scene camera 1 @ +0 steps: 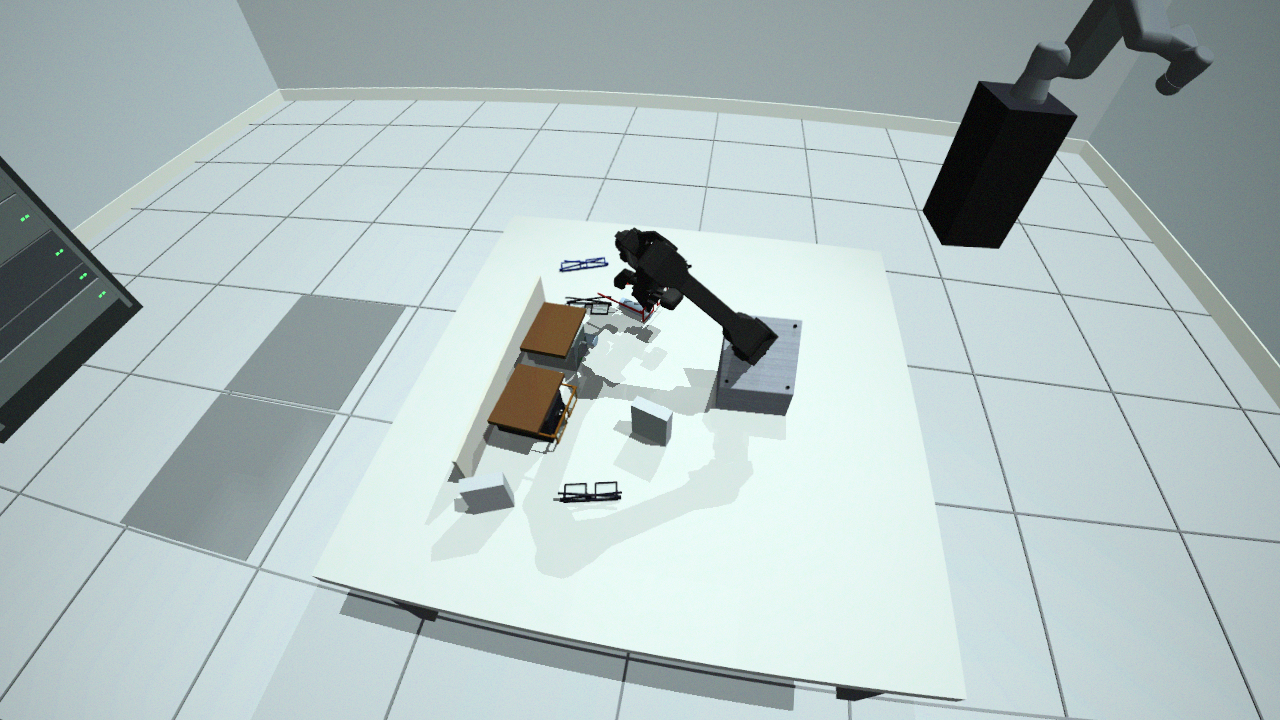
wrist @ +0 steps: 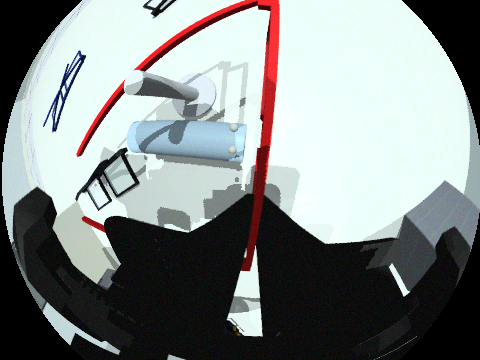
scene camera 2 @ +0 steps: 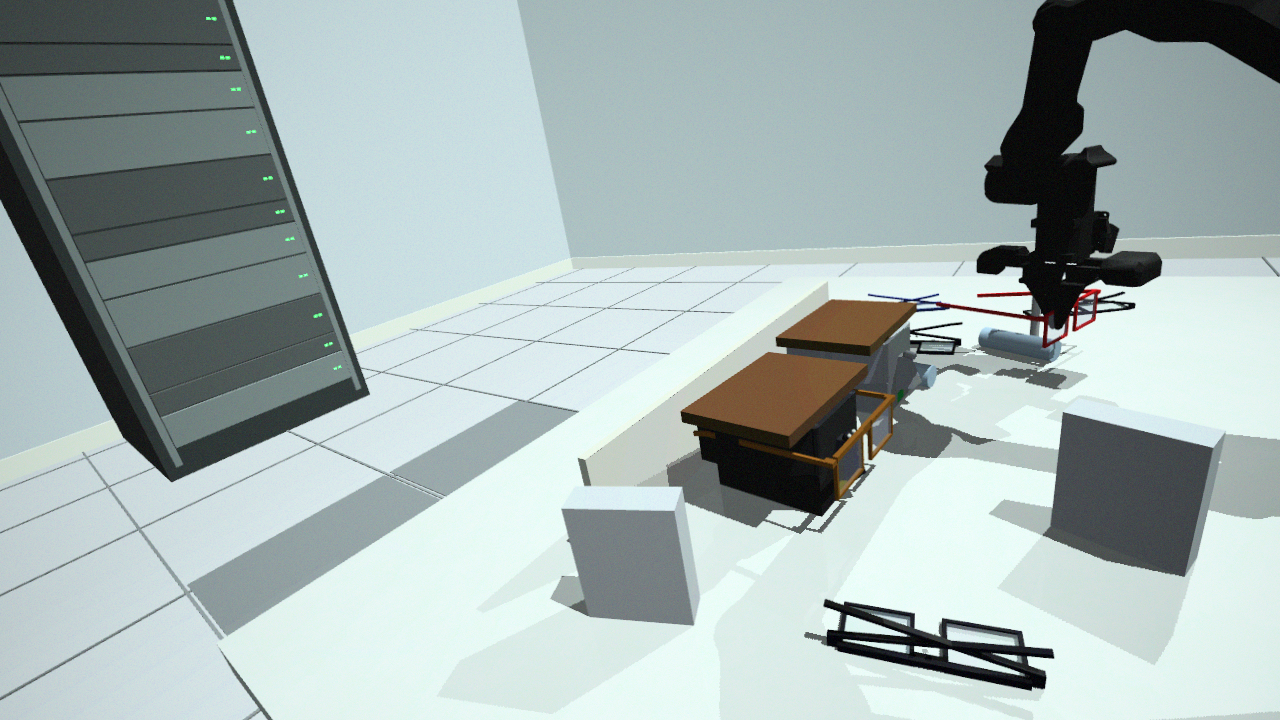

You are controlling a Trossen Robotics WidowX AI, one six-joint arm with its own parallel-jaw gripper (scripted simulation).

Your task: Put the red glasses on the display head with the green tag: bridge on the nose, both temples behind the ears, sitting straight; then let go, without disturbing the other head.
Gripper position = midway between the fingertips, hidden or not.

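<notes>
A grey post (wrist: 194,94) is visible to me, and so is a pale blue cylinder (scene camera 2: 1029,345). I can see a light grey head (scene camera 2: 877,333), which scene camera 1 shows too (scene camera 1: 556,338). The dark head (scene camera 2: 805,405) is likewise there for me in both that camera and scene camera 1 (scene camera 1: 531,401). As for my own gripper (scene camera 2: 1056,328), I see it again in scene camera 1 (scene camera 1: 648,311), and the wrist view (wrist: 255,201) shows it as well.
</notes>
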